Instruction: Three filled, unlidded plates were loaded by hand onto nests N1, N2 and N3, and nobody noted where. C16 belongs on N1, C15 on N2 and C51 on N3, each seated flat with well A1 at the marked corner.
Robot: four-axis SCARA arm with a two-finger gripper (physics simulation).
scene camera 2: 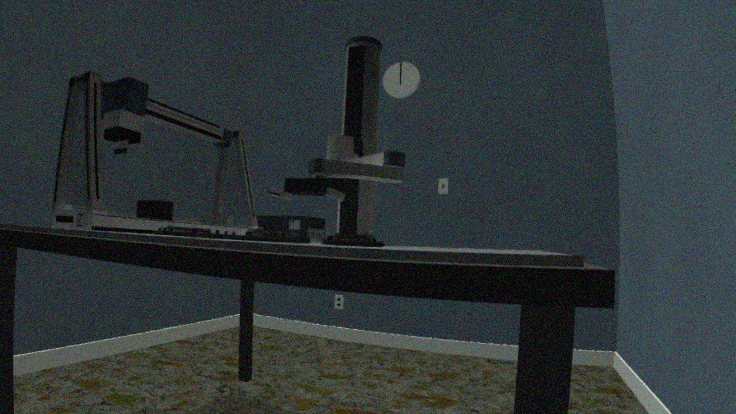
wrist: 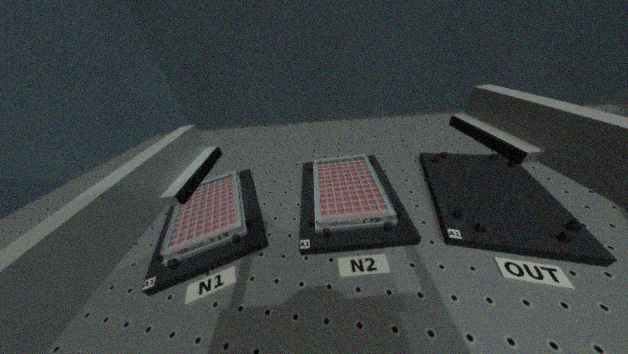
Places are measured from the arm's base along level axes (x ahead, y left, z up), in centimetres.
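Pixels of known places: gripper, fingertip midpoint: (scene camera 2: pixel 297 190) (wrist: pixel 331 122).
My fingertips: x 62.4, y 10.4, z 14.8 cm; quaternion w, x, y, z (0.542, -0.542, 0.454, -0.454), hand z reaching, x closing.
For each thing: its middle in the pictures, then the offset to it from my fingertips. "*": a spot on its surface instead.
- nest N1, body centre: (wrist: pixel 211 211) (scene camera 2: pixel 350 241) dx +3.7, dy +17.2, dz -12.4 cm
- nest N2, body centre: (wrist: pixel 346 190) (scene camera 2: pixel 275 237) dx +8.1, dy -0.6, dz -12.4 cm
- dark nest marked OUT, body centre: (wrist: pixel 487 188) (scene camera 2: pixel 221 234) dx +8.3, dy -17.3, dz -12.4 cm
- dark block, surface spot: (scene camera 2: pixel 154 209) * dx -5.9, dy -63.5, dz -4.9 cm
My gripper (scene camera 2: pixel 304 192) (wrist: pixel 331 122) is open and empty, above the board; its pads frame the wrist view. A filled plate (wrist: pixel 210 215) with pink wells sits on nest N1 (wrist: pixel 257 225) at the left, partly behind the left pad. Another filled plate (wrist: pixel 352 187) sits on nest N2 (wrist: pixel 360 242) in the middle. Both look flat. Their front codes start with C but are too blurred to read surely. Each nest's A1 mark is at its near left corner. Nest N3 and its plate do not show in the wrist view.
A dark nest marked OUT (wrist: pixel 505 200) stands right of N2 with no plate on it. A gantry frame (scene camera 2: pixel 92 139) stands at the left of the table (scene camera 2: pixel 411 270). A dark block (scene camera 2: pixel 154 209) is under it. The arm's column (scene camera 2: pixel 362 92) rises behind the hand.
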